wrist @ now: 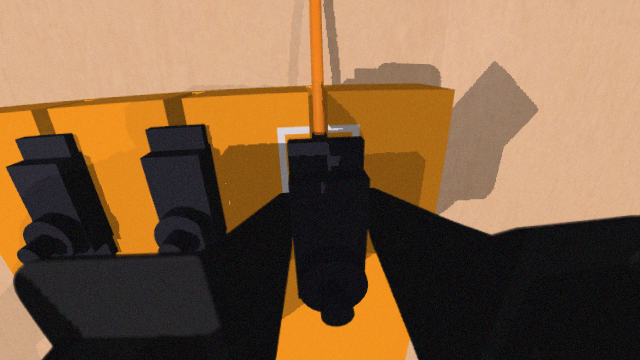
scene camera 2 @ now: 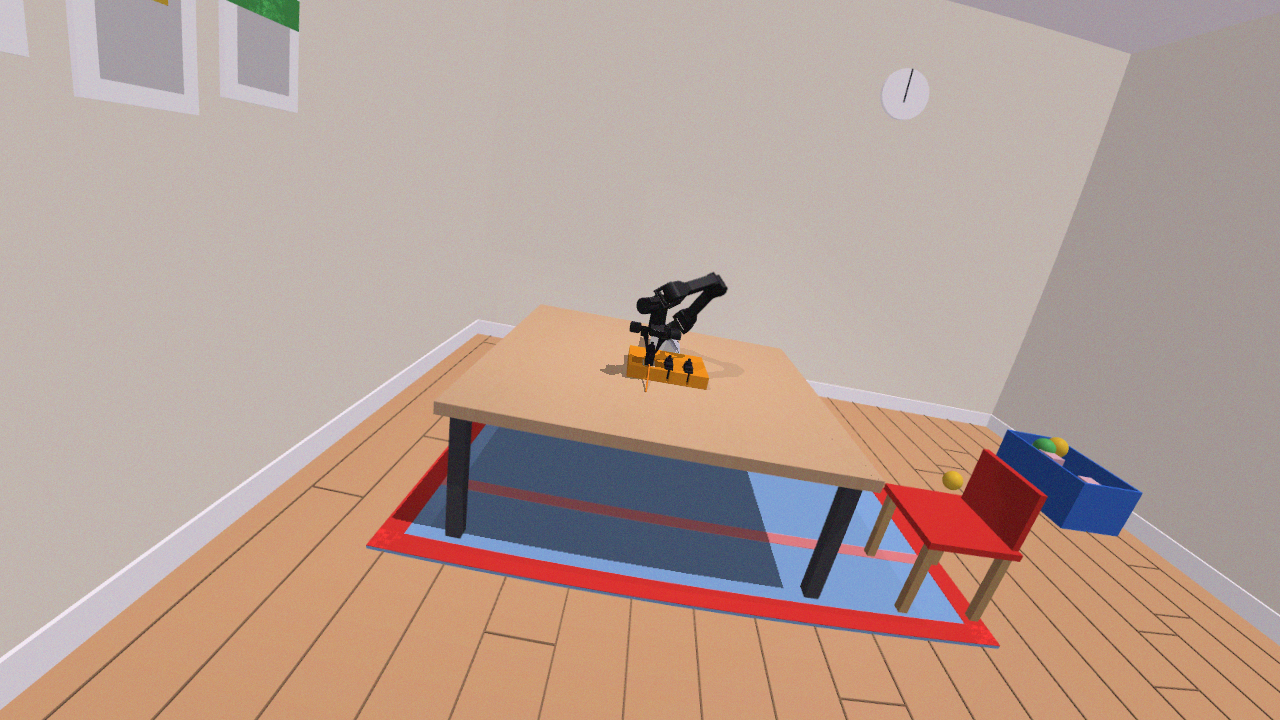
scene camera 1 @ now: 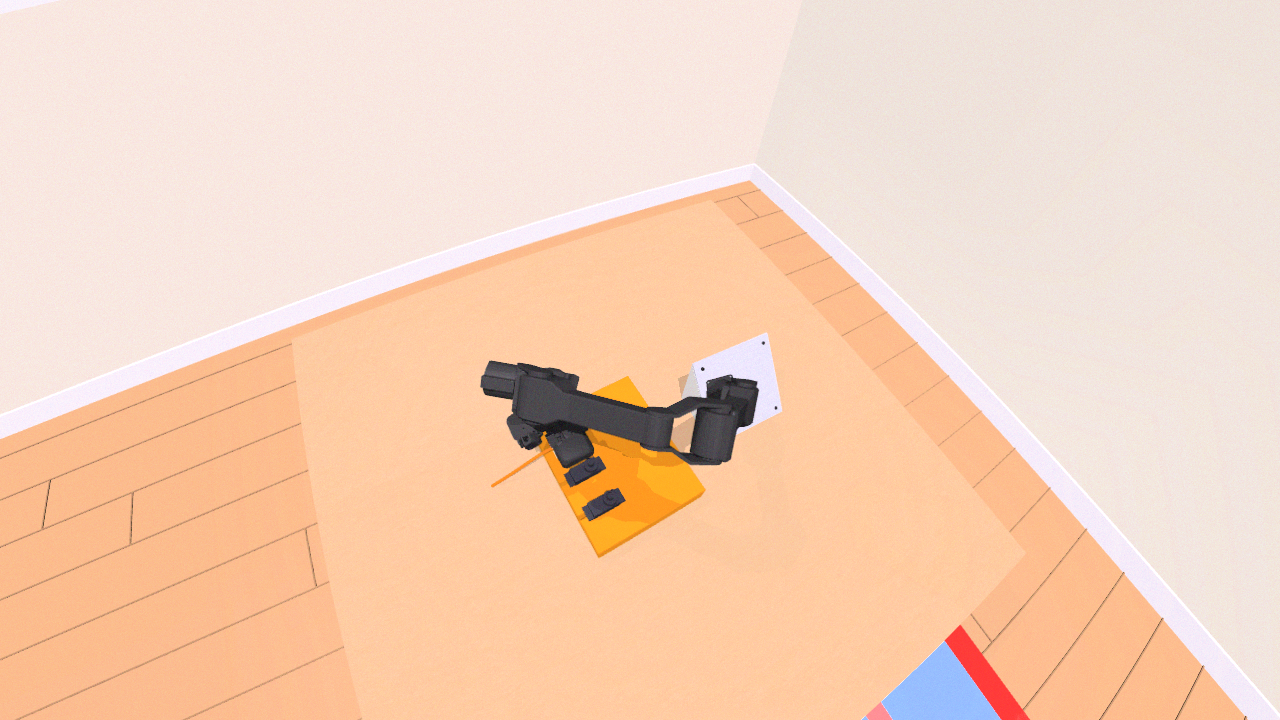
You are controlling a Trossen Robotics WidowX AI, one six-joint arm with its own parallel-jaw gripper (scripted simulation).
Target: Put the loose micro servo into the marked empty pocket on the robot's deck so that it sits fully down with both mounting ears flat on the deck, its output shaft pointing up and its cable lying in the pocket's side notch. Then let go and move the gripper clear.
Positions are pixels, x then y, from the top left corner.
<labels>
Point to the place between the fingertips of my gripper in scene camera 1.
559,435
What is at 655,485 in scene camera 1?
An orange deck.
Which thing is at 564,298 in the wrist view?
My gripper.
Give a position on a micro servo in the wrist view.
329,190
</labels>
